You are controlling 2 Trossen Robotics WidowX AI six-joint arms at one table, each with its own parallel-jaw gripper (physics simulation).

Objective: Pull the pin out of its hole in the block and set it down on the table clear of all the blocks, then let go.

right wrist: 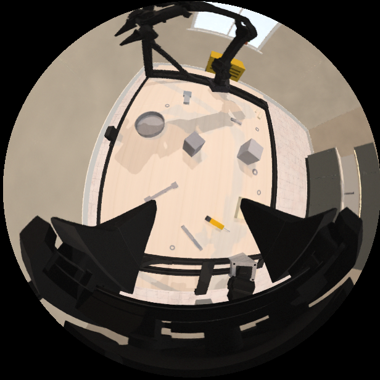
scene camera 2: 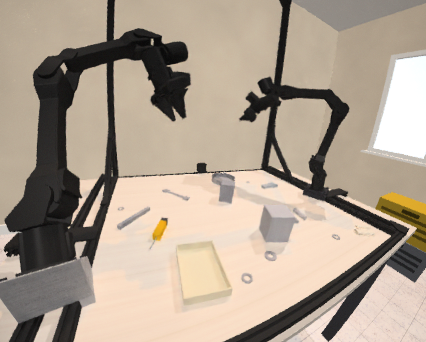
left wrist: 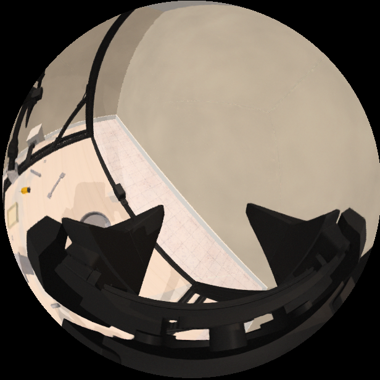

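Seen in the pictures: left gripper, fingertip midpoint: (scene camera 2: 241,116); right gripper, fingertip midpoint: (scene camera 2: 179,119); left arm's base, origin of the base link: (scene camera 2: 316,188); right arm's base, origin of the base link: (scene camera 2: 49,267).
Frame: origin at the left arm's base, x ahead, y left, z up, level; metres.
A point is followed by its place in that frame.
A large grey block (scene camera 2: 276,225) @(x 0.473, y -0.025, z 0.023 m) (right wrist: 250,151) stands at the right of the table. A smaller grey block (scene camera 2: 226,192) @(x 0.390, y -0.248, z 0.008 m) (right wrist: 193,144) stands farther back in scene camera 2. A short grey rod-like piece (scene camera 2: 300,213) @(x 0.274, y -0.005, z -0.019 m) (right wrist: 236,121) is near the large block. A small pale grey piece (scene camera 2: 269,185) @(x 0.109, y -0.197, z -0.021 m) (right wrist: 187,97), wide at one end and narrower at the other, lies at the back. I cannot tell which part is the pin or see a hole. My right gripper (scene camera 2: 179,119) @(x 0.533, y -0.350, z 0.251 m) (right wrist: 199,203) is open and empty, high above the table. My left gripper (scene camera 2: 244,119) @(x 0.042, y -0.446, z 0.288 m) (left wrist: 206,208) is open and empty, high above the back.
A pale yellow tray (scene camera 2: 207,296) @(x 0.704, y -0.041, z -0.019 m) stands in front. A yellow-handled tool (scene camera 2: 160,230) @(x 0.668, y -0.241, z -0.015 m) (right wrist: 216,223), a grey bar (scene camera 2: 134,218) @(x 0.691, y -0.345, z -0.025 m) (right wrist: 191,237) and a wrench-like piece (scene camera 2: 176,194) @(x 0.498, y -0.402, z -0.028 m) (right wrist: 161,192) lie at the left in scene camera 2. A round dish and several rings are also there. Black frame posts edge the table.
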